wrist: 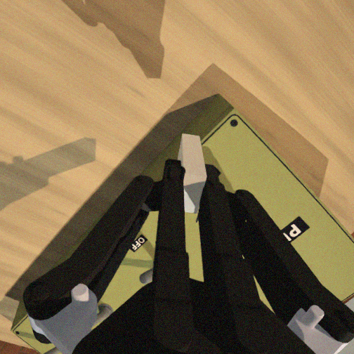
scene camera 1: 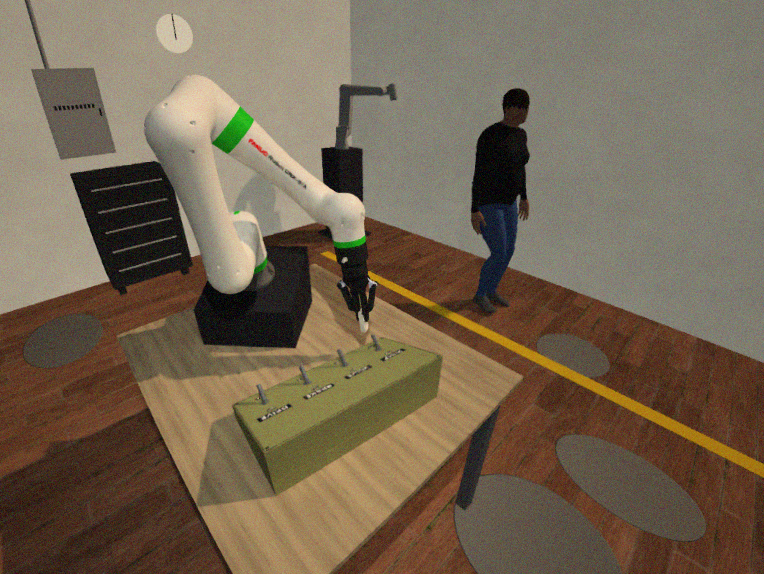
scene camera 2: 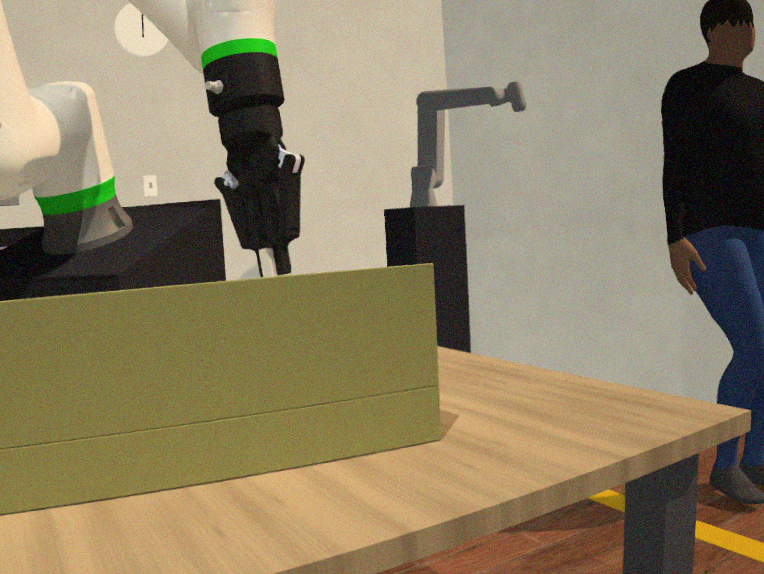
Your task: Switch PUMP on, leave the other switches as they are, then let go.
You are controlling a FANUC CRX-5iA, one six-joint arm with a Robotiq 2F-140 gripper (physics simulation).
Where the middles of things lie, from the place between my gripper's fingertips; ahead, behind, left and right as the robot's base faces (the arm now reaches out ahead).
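There's a switch box [scene camera 2: 117,393] here, and measured from my hand it's 21 cm to the right of it, 14 cm ahead of it and 2 cm below it.
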